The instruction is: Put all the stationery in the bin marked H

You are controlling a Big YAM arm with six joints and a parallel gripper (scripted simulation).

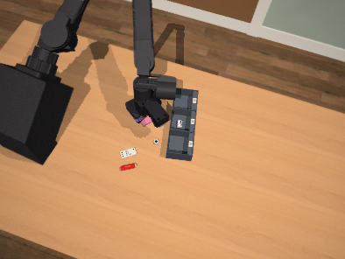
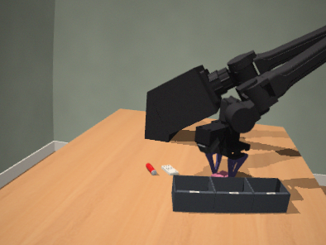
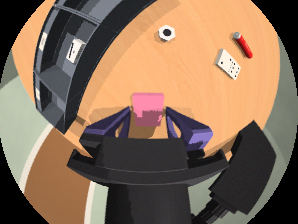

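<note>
My hand is right at the pink sticky-note pad. Round my hand: dark three-part bin row: 13 cm ahead, 3 cm to the left, 1 cm above; black-and-white ring: 8 cm ahead, 7 cm to the right, 1 cm below; white domino-like tile: 14 cm to the right, 1 cm ahead.
</note>
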